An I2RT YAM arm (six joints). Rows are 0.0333 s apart.
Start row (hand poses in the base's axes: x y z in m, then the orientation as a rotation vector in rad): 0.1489, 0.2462, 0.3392, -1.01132, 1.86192, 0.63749
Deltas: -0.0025, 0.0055, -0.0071, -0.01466, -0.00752, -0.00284; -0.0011, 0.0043, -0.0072, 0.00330, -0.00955, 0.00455; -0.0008, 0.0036, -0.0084, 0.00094, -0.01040, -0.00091; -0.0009, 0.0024, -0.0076, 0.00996, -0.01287, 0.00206; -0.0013, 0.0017, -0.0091, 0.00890, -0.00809, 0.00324; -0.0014, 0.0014, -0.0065, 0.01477, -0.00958, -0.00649; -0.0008, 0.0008, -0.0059, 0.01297, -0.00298, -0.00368; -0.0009, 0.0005, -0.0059, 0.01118, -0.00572, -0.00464; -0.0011, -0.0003, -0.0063, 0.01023, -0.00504, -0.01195; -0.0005, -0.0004, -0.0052, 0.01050, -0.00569, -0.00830; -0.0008, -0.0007, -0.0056, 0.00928, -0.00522, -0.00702; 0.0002, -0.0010, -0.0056, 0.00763, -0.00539, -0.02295; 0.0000, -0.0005, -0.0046, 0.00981, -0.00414, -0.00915; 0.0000, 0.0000, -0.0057, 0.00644, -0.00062, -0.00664; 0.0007, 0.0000, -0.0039, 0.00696, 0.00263, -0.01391; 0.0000, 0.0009, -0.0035, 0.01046, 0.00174, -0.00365; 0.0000, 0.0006, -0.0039, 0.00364, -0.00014, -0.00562; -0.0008, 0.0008, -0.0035, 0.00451, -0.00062, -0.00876; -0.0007, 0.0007, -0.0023, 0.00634, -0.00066, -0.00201
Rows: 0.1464, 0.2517, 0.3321, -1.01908, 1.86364, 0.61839; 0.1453, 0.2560, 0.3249, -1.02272, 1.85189, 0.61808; 0.1445, 0.2596, 0.3165, -1.02262, 1.84276, 0.61196; 0.1436, 0.2620, 0.3089, -1.01980, 1.82596, 0.61388; 0.1423, 0.2637, 0.2998, -1.01814, 1.81335, 0.61849; 0.1409, 0.2651, 0.2933, -1.00341, 1.80059, 0.62121; 0.1401, 0.2659, 0.2874, -0.99162, 1.79329, 0.62807; 0.1392, 0.2664, 0.2815, -0.98055, 1.78479, 0.63115; 0.1381, 0.2661, 0.2752, -0.96311, 1.78013, 0.62924; 0.1376, 0.2657, 0.2700, -0.94907, 1.77333, 0.62945; 0.1368, 0.2650, 0.2644, -0.93701, 1.76700, 0.62971; 0.1370, 0.2640, 0.2588, -0.91121, 1.76703, 0.61830; 0.1370, 0.2635, 0.2542, -0.89664, 1.76213, 0.61827; 0.1370, 0.2635, 0.2485, -0.88615, 1.76098, 0.61897; 0.1377, 0.2635, 0.2446, -0.86799, 1.76496, 0.61712; 0.1377, 0.2644, 0.2411, -0.85712, 1.76306, 0.62438; 0.1377, 0.2650, 0.2372, -0.84943, 1.76315, 0.62366; 0.1369, 0.2658, 0.2337, -0.83831, 1.76342, 0.62135; 0.1362, 0.2665, 0.2314, -0.83221, 1.76065, 0.62497
